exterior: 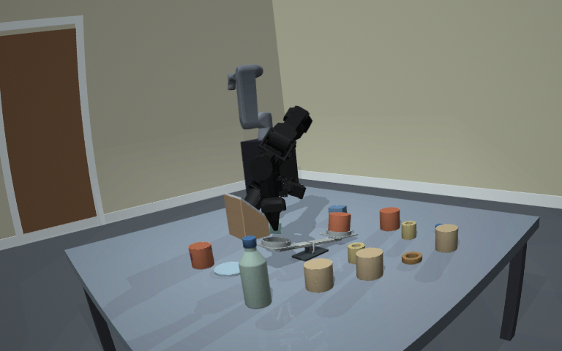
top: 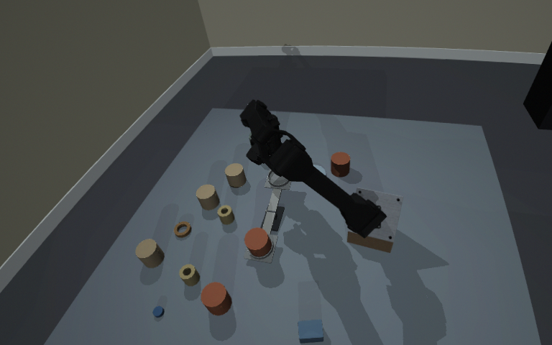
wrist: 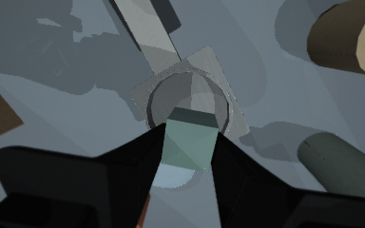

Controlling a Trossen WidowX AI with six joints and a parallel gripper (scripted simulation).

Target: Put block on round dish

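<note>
The pale blue round dish lies 110 mm below my gripper tip, 100 mm to the right of it and 100 mm behind it. Also, from my gripper tip: pale green block (right at my gripper tip); then blue box (470 mm to the left, 190 mm behind, 100 mm below); then green bottle (180 mm to the right, 130 mm ahead, 10 mm below).
</note>
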